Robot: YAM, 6 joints.
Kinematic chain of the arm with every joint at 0, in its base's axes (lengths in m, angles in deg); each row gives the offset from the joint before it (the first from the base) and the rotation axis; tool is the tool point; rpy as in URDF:
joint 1: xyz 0 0 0.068 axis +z
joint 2: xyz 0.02 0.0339 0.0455 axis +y
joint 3: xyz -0.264 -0.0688 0 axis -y
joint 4: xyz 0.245 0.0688 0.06 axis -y
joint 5: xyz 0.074 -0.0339 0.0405 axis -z
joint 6: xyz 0.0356 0 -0.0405 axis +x
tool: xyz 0 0 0 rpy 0 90 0
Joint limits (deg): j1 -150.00..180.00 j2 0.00..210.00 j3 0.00..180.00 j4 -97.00..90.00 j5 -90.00..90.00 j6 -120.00..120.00
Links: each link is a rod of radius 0.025 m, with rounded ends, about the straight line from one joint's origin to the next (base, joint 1, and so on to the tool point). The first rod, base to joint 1, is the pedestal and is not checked.
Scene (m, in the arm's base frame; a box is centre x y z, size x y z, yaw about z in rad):
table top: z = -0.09
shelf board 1: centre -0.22 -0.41 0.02 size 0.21 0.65 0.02 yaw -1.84
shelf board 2: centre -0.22 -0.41 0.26 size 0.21 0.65 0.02 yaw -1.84
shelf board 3: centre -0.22 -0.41 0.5 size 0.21 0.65 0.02 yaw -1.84
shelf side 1: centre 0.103 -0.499 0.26 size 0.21 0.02 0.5 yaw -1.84
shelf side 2: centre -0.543 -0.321 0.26 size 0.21 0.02 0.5 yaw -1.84
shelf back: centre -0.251 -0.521 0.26 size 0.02 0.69 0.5 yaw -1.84
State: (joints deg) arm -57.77 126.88 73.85 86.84 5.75 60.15
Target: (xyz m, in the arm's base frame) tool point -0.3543 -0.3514 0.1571
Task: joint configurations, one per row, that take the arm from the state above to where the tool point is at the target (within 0.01 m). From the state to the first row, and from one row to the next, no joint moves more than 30 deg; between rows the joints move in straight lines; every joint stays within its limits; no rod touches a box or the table.
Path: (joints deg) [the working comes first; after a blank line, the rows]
Joints at the target: -134.48 138.47 80.73 81.40 10.68 60.15
Straight joint move there: touches shelf board 2, shelf side 1.

1: -58.09 101.50 60.94 87.47 1.10 56.21
2: -58.41 76.13 48.04 88.10 -3.54 52.27
3: -58.74 50.75 35.13 88.74 -8.19 48.33
4: -59.06 25.38 22.22 89.37 -12.83 44.39
5: -59.38 0.00 9.31 90.00 -17.48 40.45
6: -81.47 28.91 17.05 90.00 -9.68 45.38
7: -103.56 57.81 24.79 90.00 -1.88 50.30
8: -125.65 86.72 32.52 90.00 5.92 55.23
9: -147.74 115.62 40.26 90.00 13.72 60.15
10: -141.11 127.05 60.50 85.70 12.20 60.15
11: -134.48 138.47 80.73 81.40 10.68 60.15

